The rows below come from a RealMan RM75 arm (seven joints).
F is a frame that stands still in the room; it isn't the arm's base.
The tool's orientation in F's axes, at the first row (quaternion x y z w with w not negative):
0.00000, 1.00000, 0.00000, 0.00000
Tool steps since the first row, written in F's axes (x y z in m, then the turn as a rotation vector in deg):
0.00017, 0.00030, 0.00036, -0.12, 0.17, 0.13
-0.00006, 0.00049, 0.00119, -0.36, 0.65, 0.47
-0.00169, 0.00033, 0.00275, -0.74, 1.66, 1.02
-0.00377, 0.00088, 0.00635, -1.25, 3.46, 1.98
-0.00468, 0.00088, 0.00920, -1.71, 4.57, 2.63
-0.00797, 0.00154, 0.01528, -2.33, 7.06, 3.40
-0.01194, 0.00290, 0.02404, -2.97, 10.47, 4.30
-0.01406, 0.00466, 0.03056, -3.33, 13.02, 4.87
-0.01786, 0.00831, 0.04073, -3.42, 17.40, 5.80
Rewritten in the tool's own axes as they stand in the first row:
-0.00017, 0.00030, -0.00036, 0.12, 0.17, -0.13
0.00006, 0.00049, -0.00119, 0.36, 0.65, -0.47
0.00169, 0.00033, -0.00275, 0.74, 1.66, -1.02
0.00377, 0.00088, -0.00635, 1.25, 3.46, -1.98
0.00468, 0.00088, -0.00920, 1.71, 4.57, -2.63
0.00797, 0.00154, -0.01528, 2.33, 7.06, -3.40
0.01194, 0.00290, -0.02404, 2.97, 10.47, -4.30
0.01406, 0.00466, -0.03056, 3.33, 13.02, -4.87
0.01786, 0.00831, -0.04073, 3.42, 17.40, -5.80

